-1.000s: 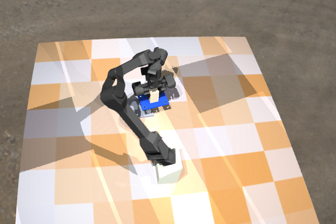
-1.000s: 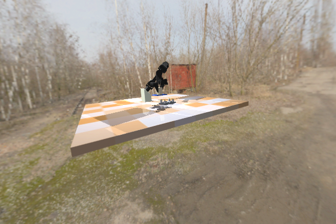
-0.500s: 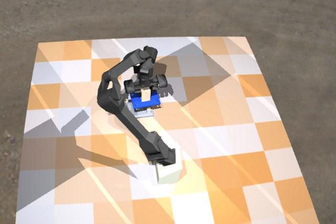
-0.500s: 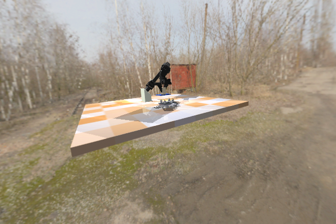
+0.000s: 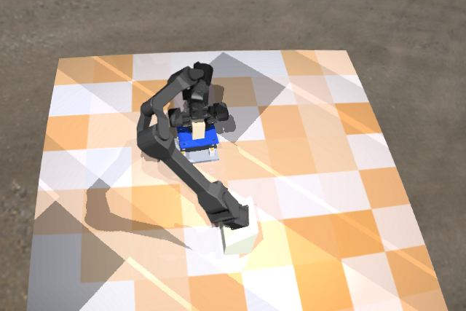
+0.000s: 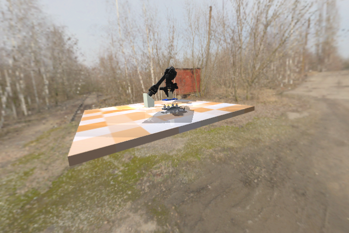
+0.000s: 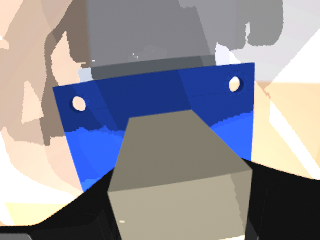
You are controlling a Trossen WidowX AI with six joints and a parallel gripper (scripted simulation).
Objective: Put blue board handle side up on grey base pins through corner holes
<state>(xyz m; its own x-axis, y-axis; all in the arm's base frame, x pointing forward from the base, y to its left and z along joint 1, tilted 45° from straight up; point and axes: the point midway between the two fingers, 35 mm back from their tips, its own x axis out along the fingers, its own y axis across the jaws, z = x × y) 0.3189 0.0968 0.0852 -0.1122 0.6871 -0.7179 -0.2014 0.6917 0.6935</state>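
Right now my gripper tip is 11 cm above the grey base. Also, from my gripper tip: flat blue board: 1 cm below.
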